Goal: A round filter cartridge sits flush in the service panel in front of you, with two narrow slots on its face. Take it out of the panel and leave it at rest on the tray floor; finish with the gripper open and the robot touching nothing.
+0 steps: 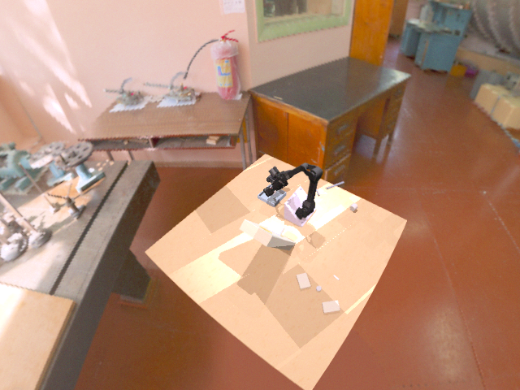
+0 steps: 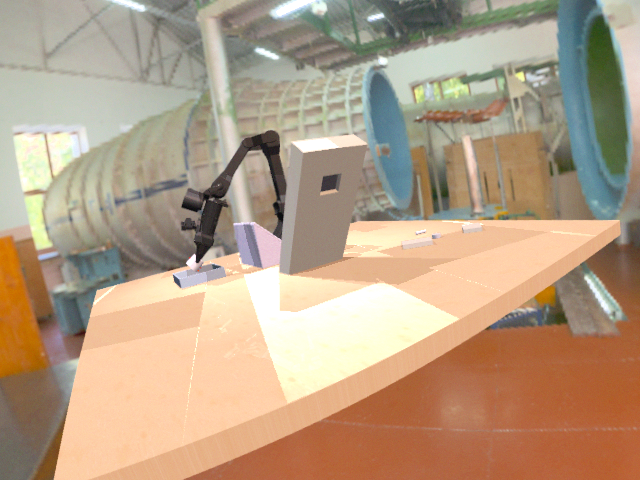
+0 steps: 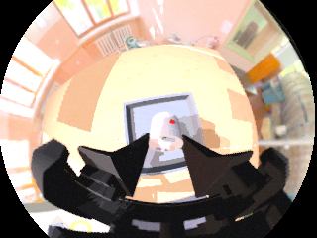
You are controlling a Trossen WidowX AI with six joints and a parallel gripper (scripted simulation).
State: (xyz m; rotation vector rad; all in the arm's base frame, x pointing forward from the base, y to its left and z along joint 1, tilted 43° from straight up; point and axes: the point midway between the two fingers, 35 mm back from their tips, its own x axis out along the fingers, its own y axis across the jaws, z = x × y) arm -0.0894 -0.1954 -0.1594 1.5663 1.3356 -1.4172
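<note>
Now: the round filter cartridge right at my gripper tip. Round my gripper tip: grey service panel (41 cm ahead, 23 cm to the left, 11 cm above); shallow blue-grey tray (5 cm below).
</note>
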